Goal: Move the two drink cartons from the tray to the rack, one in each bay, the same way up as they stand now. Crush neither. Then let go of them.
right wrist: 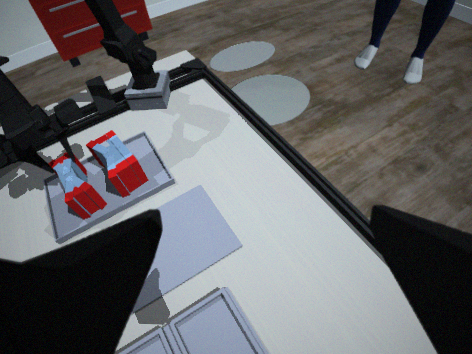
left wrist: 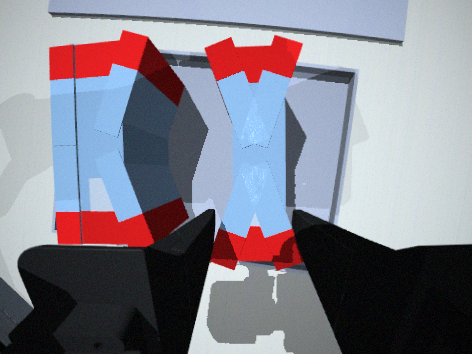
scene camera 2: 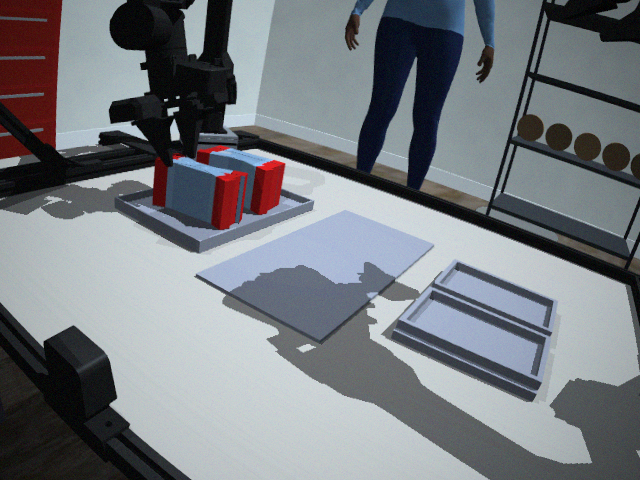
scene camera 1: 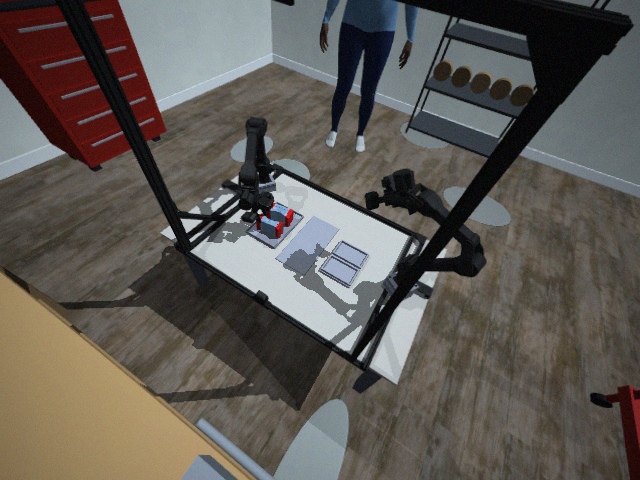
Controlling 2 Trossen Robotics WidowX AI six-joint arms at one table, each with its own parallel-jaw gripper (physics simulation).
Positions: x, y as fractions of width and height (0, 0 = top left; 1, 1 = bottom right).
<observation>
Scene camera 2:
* my left gripper: 0.28, 0.34
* flat grey mat: 0.49, 0.58
</observation>
